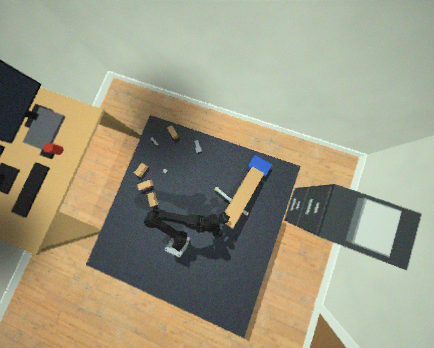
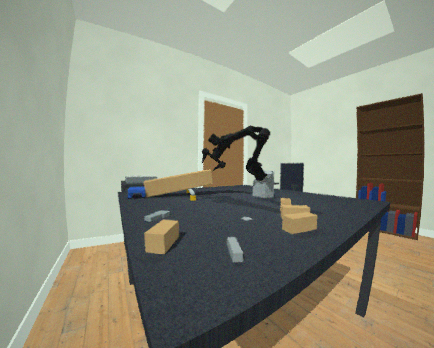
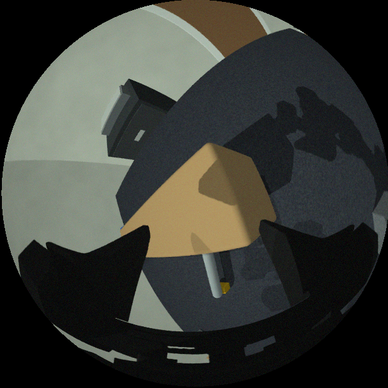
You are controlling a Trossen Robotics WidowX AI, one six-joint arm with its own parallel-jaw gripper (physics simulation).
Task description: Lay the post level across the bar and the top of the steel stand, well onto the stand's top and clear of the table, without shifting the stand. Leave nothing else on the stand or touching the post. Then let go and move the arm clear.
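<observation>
The post (image 1: 245, 196) (image 2: 177, 182) (image 3: 175, 215), a long tan beam, lies across the bar (image 1: 223, 193) (image 2: 192, 192) (image 3: 212, 275), a pale rod with a yellow support (image 2: 193, 198) (image 3: 225, 287). The post is tilted: its end near the arm is raised, and its far end is low at the blue stand (image 1: 260, 164) (image 2: 136, 192). Whether that end touches the stand or the table I cannot tell. My gripper (image 1: 224, 225) (image 2: 210, 165) (image 3: 206, 229) is open and empty, with its fingertips close above the raised end. The post hides the middle of the bar.
Tan blocks (image 1: 172, 132) (image 2: 162, 236) and grey pieces (image 1: 198, 146) (image 2: 235, 249) lie apart from the post. Several more tan blocks (image 1: 145, 185) (image 2: 299, 222) lie near the arm's side. A small pale piece (image 1: 165, 171) (image 2: 246, 218) lies mid-table. A dark cabinet (image 1: 325, 210) stands beyond the table edge.
</observation>
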